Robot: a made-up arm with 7 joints.
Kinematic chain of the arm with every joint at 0, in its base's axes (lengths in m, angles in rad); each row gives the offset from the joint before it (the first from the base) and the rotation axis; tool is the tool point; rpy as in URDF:
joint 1: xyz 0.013 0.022 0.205 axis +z
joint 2: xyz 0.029 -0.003 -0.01 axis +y
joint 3: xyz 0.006 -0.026 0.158 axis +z
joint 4: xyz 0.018 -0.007 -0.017 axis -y
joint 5: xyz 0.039 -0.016 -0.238 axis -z
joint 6: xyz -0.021 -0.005 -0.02 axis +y
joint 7: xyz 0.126 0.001 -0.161 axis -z
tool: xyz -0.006 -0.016 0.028 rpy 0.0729 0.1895 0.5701
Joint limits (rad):
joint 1: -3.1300..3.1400
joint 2: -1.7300..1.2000
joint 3: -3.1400..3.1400
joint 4: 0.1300..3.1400
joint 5: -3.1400..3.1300
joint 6: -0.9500..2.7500
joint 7: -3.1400..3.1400
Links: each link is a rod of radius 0.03 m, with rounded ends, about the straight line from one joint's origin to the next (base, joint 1, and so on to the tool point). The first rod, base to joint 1, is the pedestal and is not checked.
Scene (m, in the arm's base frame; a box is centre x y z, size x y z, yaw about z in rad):
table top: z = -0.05
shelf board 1: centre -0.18 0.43 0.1 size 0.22 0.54 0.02 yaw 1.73
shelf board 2: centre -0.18 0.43 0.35 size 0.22 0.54 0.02 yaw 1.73
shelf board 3: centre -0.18 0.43 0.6 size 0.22 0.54 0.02 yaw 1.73
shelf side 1: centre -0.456 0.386 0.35 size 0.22 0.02 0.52 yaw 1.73
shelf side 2: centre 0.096 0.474 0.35 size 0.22 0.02 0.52 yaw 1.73
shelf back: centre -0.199 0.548 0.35 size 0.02 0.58 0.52 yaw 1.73
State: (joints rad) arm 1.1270 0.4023 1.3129 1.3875 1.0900 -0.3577 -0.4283
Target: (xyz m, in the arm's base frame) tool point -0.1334 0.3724 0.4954
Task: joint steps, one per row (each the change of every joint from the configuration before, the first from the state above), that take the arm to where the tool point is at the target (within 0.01 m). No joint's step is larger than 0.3 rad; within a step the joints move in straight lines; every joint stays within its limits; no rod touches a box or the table.
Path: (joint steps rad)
1: 0.2320 -0.0795 0.2532 -0.2547 0.0198 -0.1072 0.2169
2: 0.2321 -0.0794 0.2532 -0.2547 0.0198 -0.1072 0.2170
3: 0.2320 -0.0795 0.2532 -0.2547 0.0199 -0.1071 0.2169
4: 0.2321 -0.0794 0.2532 -0.2547 0.0198 -0.1072 0.2169
5: -0.1506 -0.2088 -0.1072 0.2747 0.1897 0.2835 -0.2069
6: -0.1506 -0.2087 -0.1072 0.2747 0.1896 0.2836 -0.2069
7: -0.1506 -0.2088 -0.1072 0.2747 0.1897 0.2836 -0.2069
8: -0.1506 -0.2087 -0.1072 0.2746 0.1896 0.2835 -0.2069
9: -0.1505 -0.2087 -0.1072 0.2747 0.1897 0.2836 -0.2069
10: -0.0240 0.2090 -0.0811 0.0082 -0.2404 -0.1917 0.0313
11: -0.0239 0.2090 -0.0810 0.0082 -0.2403 -0.1917 0.0313
12: -0.0239 0.2090 -0.0810 0.0082 -0.2404 -0.1917 0.0313
13: -0.0239 0.2091 -0.0810 0.0082 -0.2404 -0.1916 0.0313
14: -0.0239 0.2090 -0.0810 0.0082 -0.2404 -0.1917 0.0313

